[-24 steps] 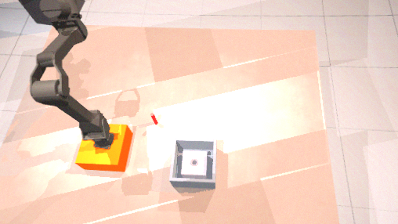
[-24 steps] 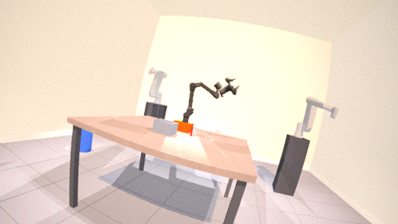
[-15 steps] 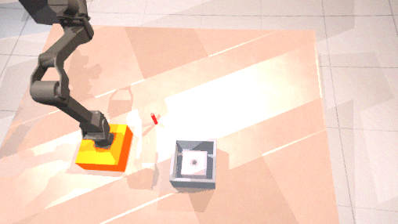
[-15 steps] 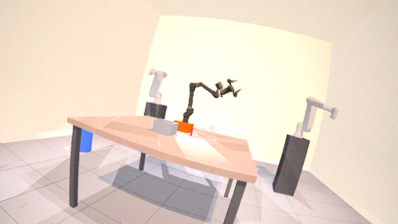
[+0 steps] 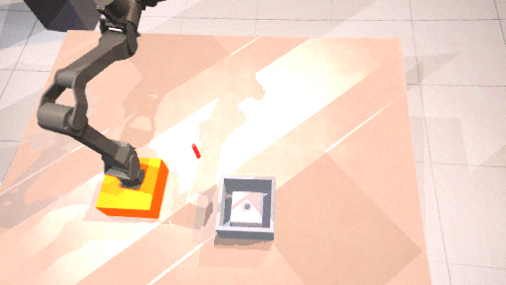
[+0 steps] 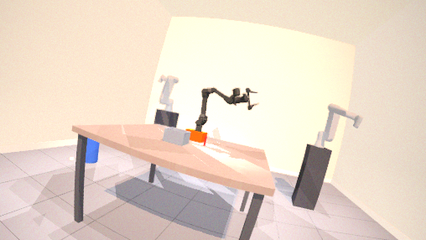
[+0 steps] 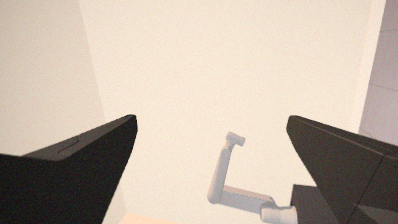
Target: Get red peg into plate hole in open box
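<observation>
Right now my gripper tip is 440 mm above the red peg, 340 mm to the left of it and 140 mm short of it. From my gripper tip the other things lie so: grey box: 490 mm to the right, 450 mm below, 340 mm ahead.
</observation>
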